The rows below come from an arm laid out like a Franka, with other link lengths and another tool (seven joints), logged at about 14 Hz.
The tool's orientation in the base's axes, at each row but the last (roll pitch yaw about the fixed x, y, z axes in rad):
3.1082 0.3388 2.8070
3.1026 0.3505 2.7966
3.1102 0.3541 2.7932
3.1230 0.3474 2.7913
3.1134 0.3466 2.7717
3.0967 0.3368 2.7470
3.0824 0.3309 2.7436
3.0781 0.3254 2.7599
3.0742 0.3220 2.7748
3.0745 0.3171 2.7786
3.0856 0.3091 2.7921
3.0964 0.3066 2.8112
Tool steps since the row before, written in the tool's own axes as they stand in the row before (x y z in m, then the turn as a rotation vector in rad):
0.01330 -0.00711 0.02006 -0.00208 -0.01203 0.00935
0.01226 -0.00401 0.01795 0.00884 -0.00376 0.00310
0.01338 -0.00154 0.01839 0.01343 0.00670 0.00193
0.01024 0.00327 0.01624 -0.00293 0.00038 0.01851
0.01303 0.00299 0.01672 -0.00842 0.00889 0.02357
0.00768 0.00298 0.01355 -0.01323 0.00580 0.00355
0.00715 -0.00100 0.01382 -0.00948 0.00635 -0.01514
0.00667 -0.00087 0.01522 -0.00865 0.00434 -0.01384
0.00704 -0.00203 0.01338 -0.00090 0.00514 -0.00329
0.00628 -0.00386 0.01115 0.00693 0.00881 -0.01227
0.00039 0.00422 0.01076 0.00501 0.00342 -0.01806
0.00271 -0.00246 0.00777 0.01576 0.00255 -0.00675
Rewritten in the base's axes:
-0.00759 -0.00417 -0.02355 0.00107 -0.01277 -0.00850
-0.00611 -0.00132 -0.02120 -0.00799 -0.00099 -0.00608
-0.00612 0.00120 -0.02193 -0.00897 0.01045 -0.00627
-0.00265 0.00477 -0.01870 0.00875 -0.00243 -0.01640
-0.00491 0.00561 -0.02007 0.01822 0.00318 -0.01906
-0.00122 0.00439 -0.01519 0.01482 0.00028 0.00127
-0.00215 0.00071 -0.01543 0.00574 0.00349 0.01773
-0.00131 0.00063 -0.01658 0.00471 0.00183 0.01611
-0.00265 -0.00019 -0.01502 0.00148 0.00469 0.00373
-0.00336 -0.00204 -0.01277 -0.00707 0.01121 0.01003
0.00430 0.00356 -0.01013 -0.00887 0.00579 0.01584
-0.00088 -0.00193 -0.00832 -0.01544 0.00767 0.00178

